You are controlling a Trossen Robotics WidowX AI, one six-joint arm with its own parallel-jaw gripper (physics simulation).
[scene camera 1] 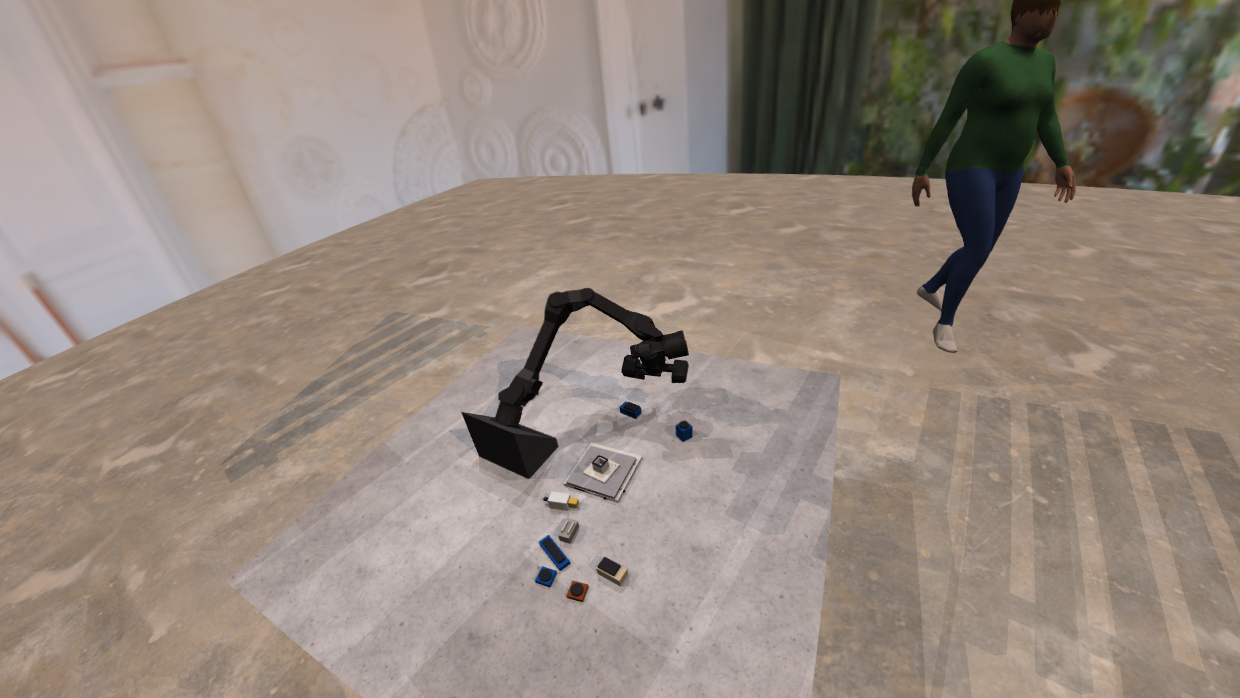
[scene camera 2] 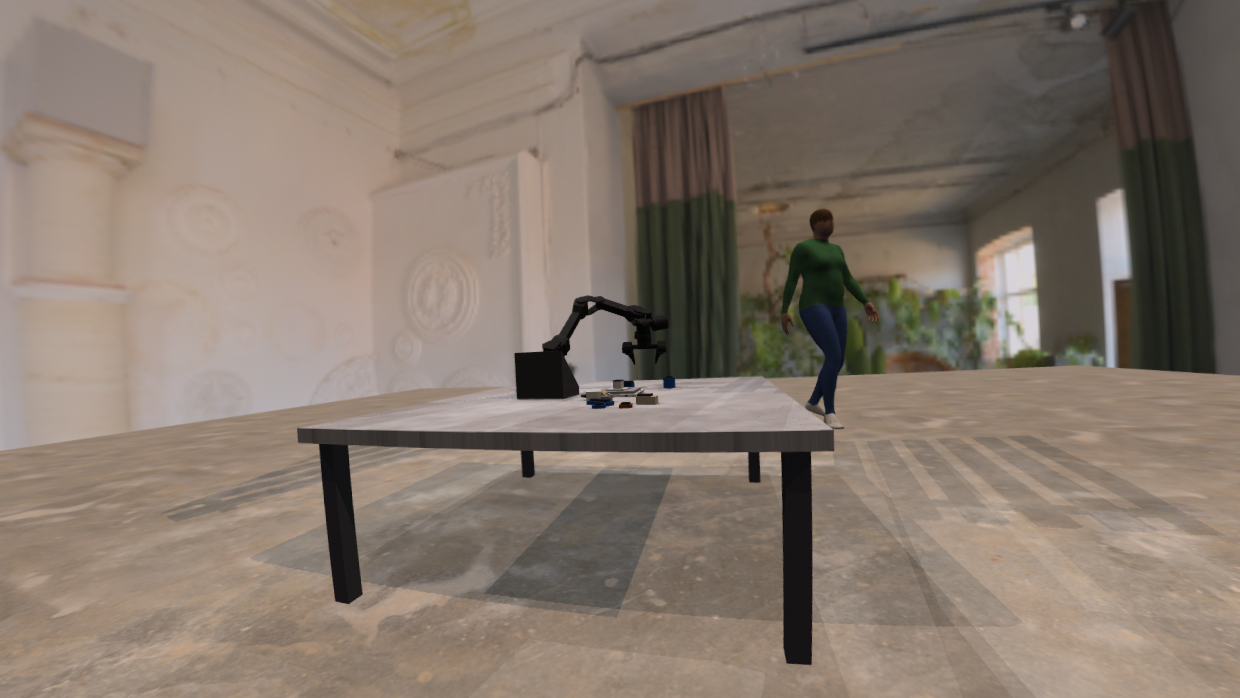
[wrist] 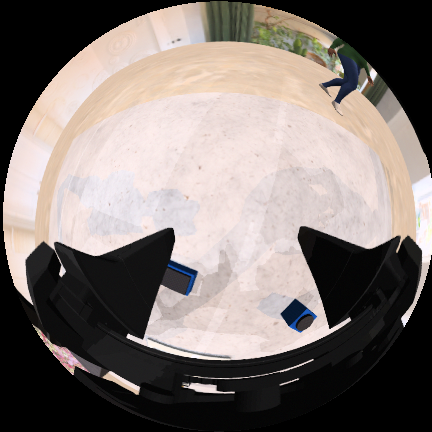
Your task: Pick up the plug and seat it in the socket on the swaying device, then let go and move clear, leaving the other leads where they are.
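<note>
The likely plug, a white block with an orange-yellow tip (scene camera 1: 561, 500), lies on the table beside the swaying device. The device is a flat grey and white plate (scene camera 1: 613, 487) with a small dark-rimmed grey socket (scene camera 1: 600, 463) (scene camera 2: 617, 383) standing on it. My gripper (scene camera 1: 656, 372) (scene camera 2: 644, 358) (wrist: 238, 233) is open and empty, high above the table beyond the device. In the wrist view its black fingers are wide apart. The plug is not clearly visible in the wrist view; the gripper body hides much of the lower part.
A blue oblong block (scene camera 1: 630, 409) (wrist: 180, 278) and a blue block with a round dark top (scene camera 1: 683, 430) (wrist: 299, 316) lie below the gripper. A grey block (scene camera 1: 568, 530), blue bar (scene camera 1: 554, 552), blue square (scene camera 1: 545, 576), orange square (scene camera 1: 577, 591) and tan block (scene camera 1: 612, 570) lie nearer the front. A person (scene camera 1: 997, 130) walks behind.
</note>
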